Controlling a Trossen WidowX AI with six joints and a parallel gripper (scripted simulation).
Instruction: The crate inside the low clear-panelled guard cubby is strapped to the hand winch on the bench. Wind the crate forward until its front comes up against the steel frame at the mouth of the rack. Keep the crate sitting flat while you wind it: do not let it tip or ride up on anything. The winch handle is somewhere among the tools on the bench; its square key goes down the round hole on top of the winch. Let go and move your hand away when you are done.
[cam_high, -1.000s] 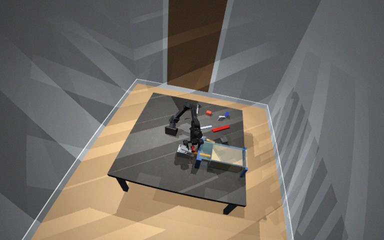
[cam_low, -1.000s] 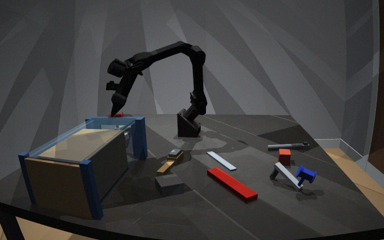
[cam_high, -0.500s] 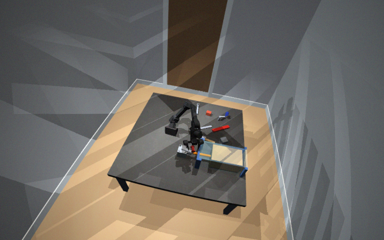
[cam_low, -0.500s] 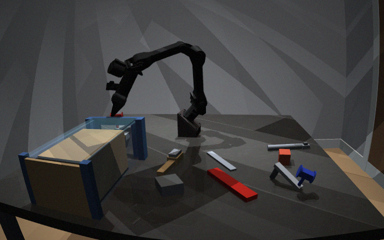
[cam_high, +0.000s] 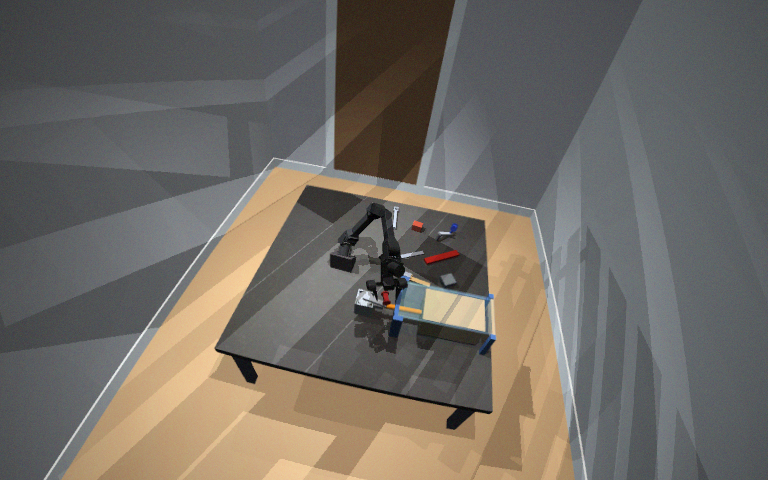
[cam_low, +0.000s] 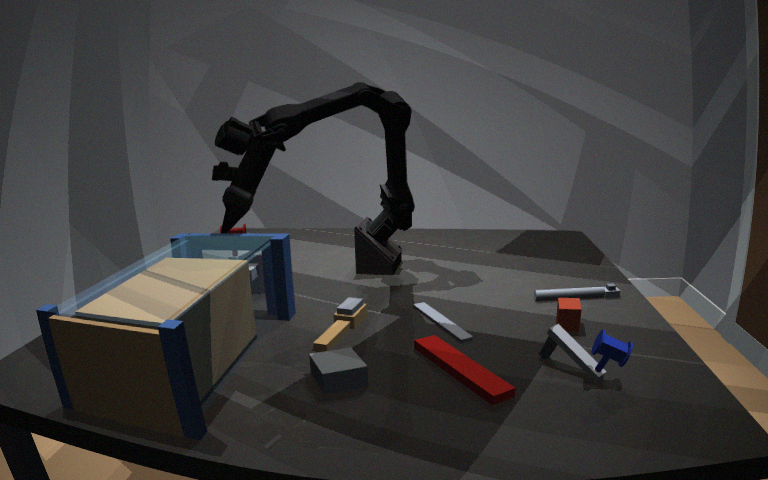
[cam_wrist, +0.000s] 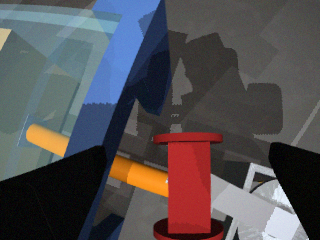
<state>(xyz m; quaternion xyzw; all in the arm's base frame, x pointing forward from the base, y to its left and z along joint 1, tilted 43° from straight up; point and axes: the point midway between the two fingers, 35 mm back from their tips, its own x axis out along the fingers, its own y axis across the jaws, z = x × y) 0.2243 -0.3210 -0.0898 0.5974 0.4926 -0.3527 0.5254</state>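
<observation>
The red spool-shaped grip is 3 cm below my gripper tip and 2 cm to the left of it. The rest, counted from my gripper tip: grey winch (13 cm below, 12 cm behind, 4 cm to the left); clear-panelled cubby (30 cm ahead, 4 cm below); wooden-handled tool (26 cm to the left, 15 cm ahead, 14 cm below).
</observation>
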